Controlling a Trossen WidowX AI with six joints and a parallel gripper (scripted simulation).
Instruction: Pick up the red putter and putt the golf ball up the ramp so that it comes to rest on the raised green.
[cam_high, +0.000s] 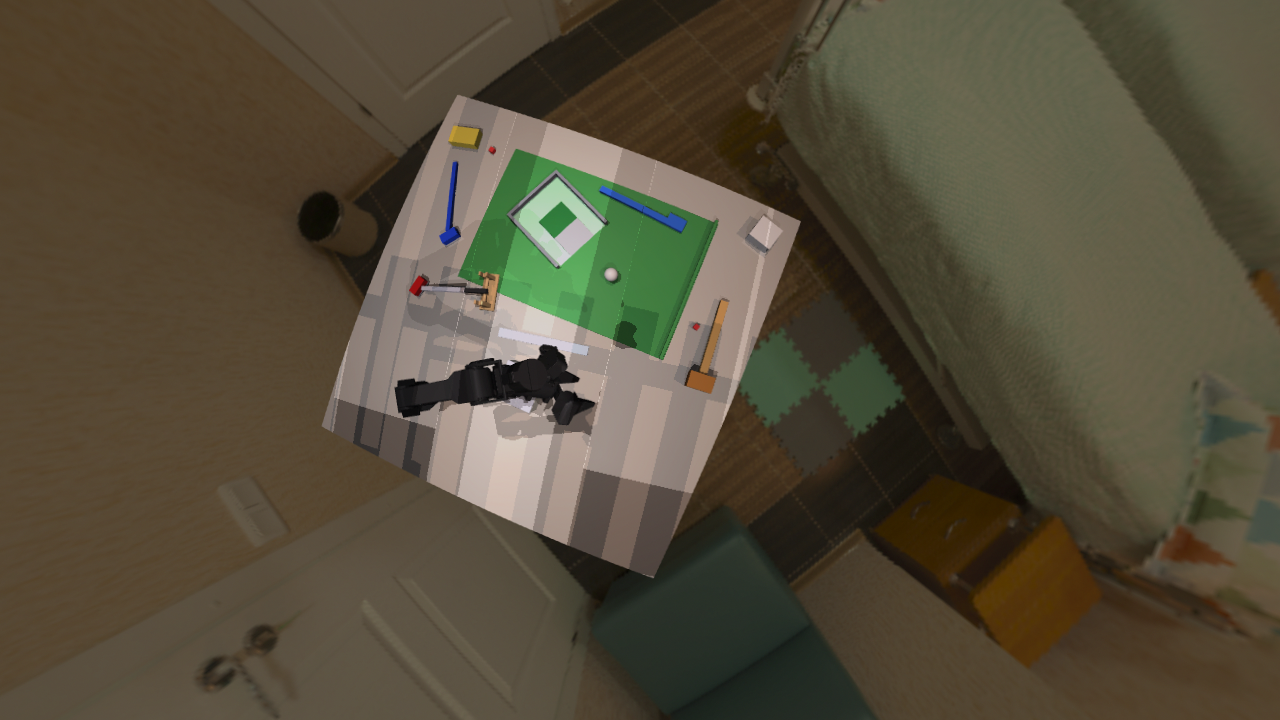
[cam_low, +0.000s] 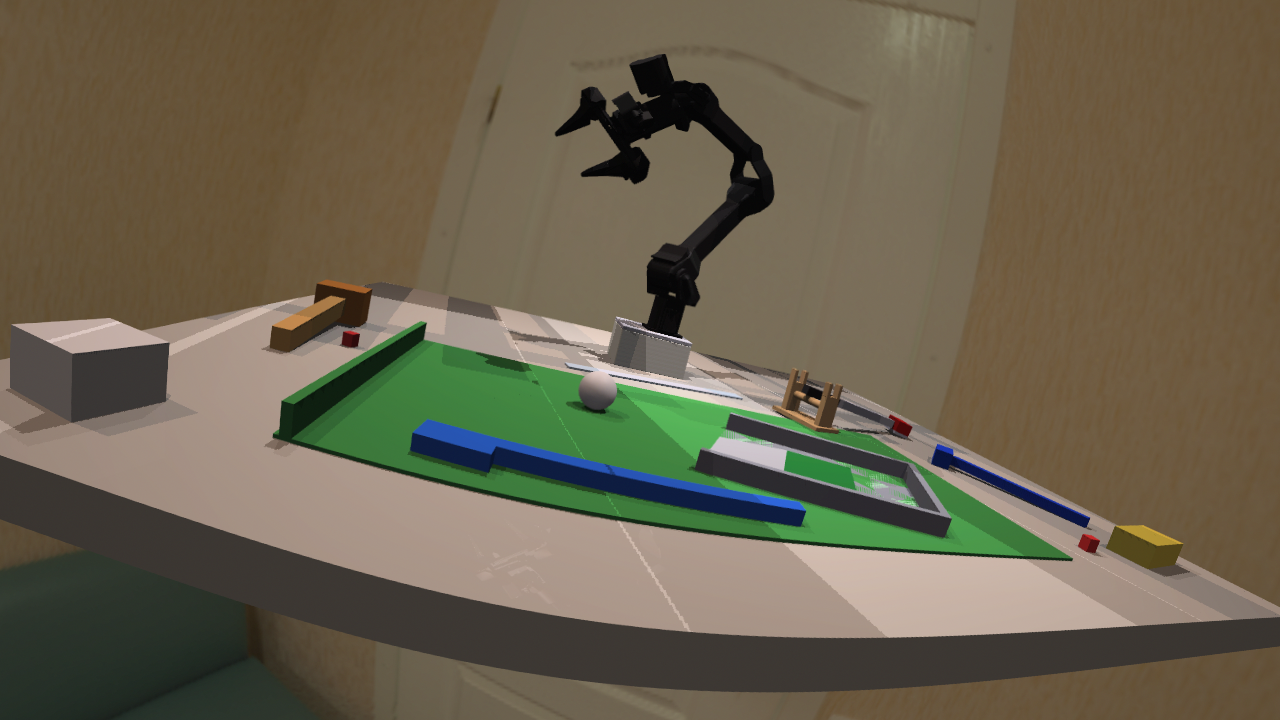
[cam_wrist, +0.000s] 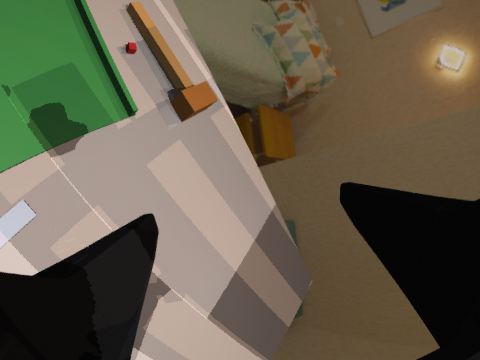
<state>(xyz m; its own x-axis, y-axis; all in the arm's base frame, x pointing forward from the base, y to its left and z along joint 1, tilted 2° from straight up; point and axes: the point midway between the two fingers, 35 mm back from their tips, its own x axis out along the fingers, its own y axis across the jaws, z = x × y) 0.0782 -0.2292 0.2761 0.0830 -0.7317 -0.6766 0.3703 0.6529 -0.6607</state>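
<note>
The wooden stand is 44 cm to the left of my gripper tip, 29 cm below it and 16 cm ahead of it. From my gripper tip the other things lie so: green mat (39 cm ahead, 32 cm below, 19 cm to the left); red putter (58 cm to the left, 30 cm below, 12 cm ahead); white golf ball (33 cm ahead, 30 cm below, 8 cm to the left).
</note>
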